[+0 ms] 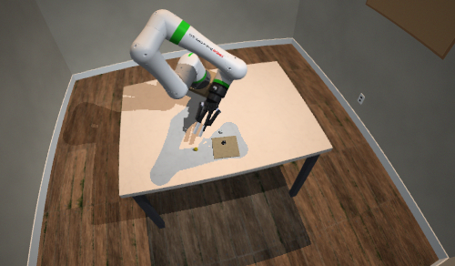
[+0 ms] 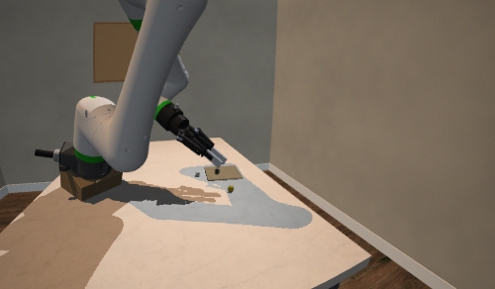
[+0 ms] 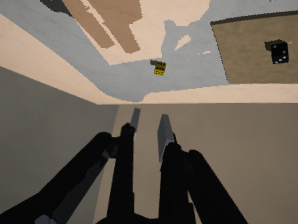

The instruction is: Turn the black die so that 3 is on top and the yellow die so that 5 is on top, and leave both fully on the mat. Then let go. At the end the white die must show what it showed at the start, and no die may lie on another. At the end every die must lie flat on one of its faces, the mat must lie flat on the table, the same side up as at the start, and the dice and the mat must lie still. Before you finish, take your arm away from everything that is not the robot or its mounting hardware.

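Right now the yellow die is 4 cm ahead of my hand, 4 cm to the right of it and 11 cm below it. Also, from my hand: tan mat 8 cm ahead, 11 cm to the left, 11 cm below; then white die 2 cm behind, 13 cm to the left, 11 cm below; then black die 6 cm ahead, 12 cm to the left, 10 cm below.
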